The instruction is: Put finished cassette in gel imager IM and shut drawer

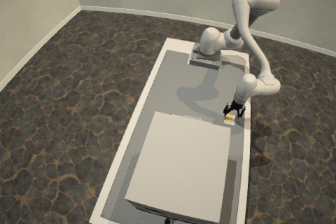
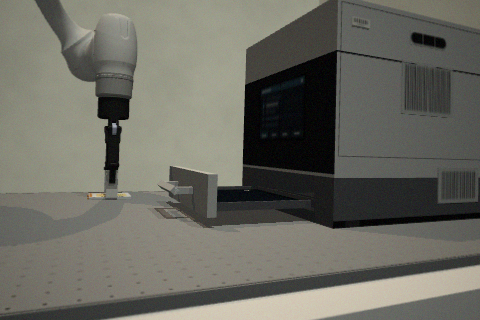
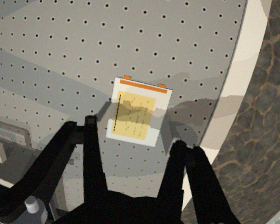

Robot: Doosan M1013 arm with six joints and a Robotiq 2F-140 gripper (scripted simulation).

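Now: hand 1 cm past the cassette FINISHED and 3 cm above it.
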